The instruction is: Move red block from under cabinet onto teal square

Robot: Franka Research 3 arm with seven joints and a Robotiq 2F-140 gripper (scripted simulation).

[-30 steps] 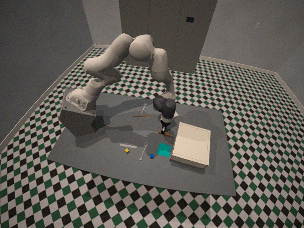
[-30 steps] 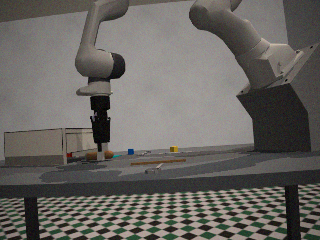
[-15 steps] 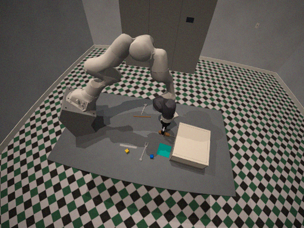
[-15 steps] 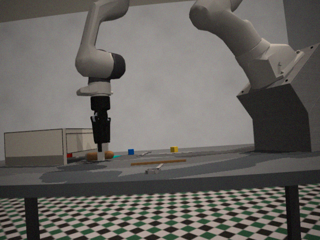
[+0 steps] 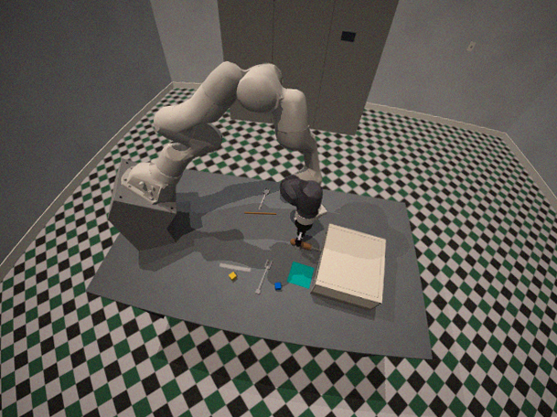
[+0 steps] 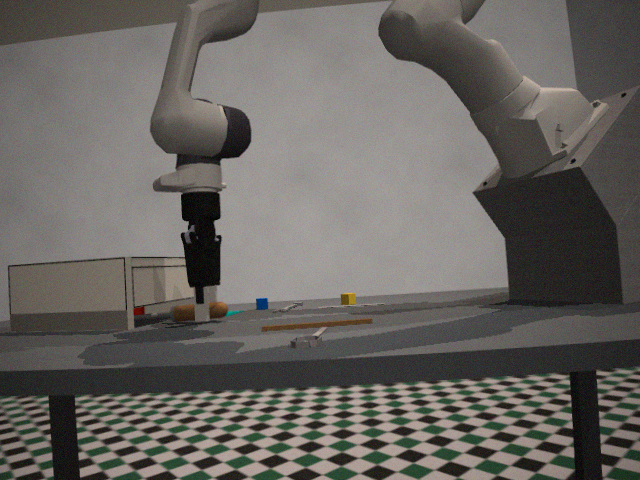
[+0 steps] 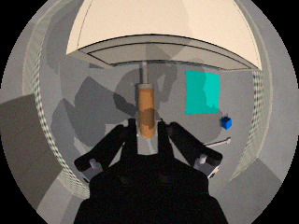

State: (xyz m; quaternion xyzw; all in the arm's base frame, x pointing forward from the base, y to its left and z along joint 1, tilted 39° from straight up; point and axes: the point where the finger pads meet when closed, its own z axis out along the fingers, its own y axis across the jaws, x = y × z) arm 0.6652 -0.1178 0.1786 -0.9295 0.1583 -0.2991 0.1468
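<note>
The teal square is 150 mm to the right of my hand, 40 mm below it and 10 mm ahead of it. From my hand the other things lie so: grey forked tool (180 mm to the right, 160 mm behind, 30 mm below); blue block (220 mm to the right, 90 mm behind, 20 mm below); hook tool (130 mm ahead, 70 mm to the right, 20 mm below).
</note>
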